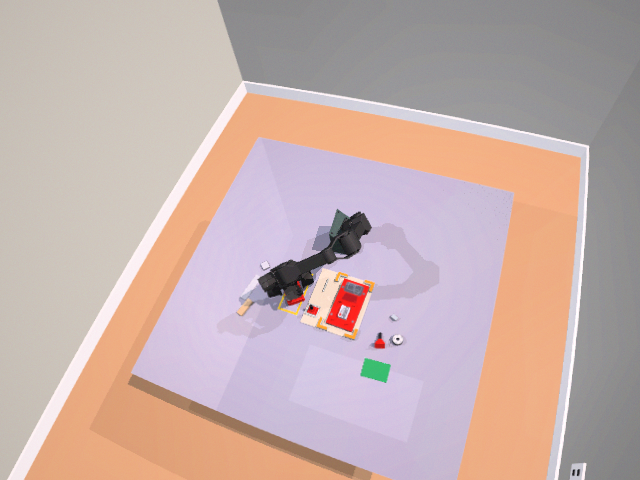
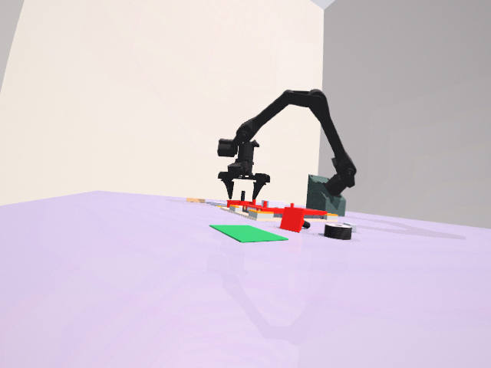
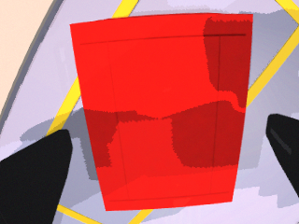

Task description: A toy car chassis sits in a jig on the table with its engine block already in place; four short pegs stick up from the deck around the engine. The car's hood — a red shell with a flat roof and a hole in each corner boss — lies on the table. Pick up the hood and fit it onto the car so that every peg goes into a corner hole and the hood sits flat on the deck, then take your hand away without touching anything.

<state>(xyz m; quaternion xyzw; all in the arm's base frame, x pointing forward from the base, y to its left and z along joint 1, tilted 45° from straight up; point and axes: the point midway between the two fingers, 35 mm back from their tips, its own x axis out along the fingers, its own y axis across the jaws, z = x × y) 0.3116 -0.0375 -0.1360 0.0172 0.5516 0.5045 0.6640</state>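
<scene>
Now: the red hood 1 cm below my gripper tip. Also, from my gripper tip: grey engine block 24 cm to the left, 1 cm ahead; then tan wooden block 16 cm to the right, 13 cm ahead, 2 cm below; then grey bar 18 cm to the right, 4 cm ahead, 2 cm below.
</scene>
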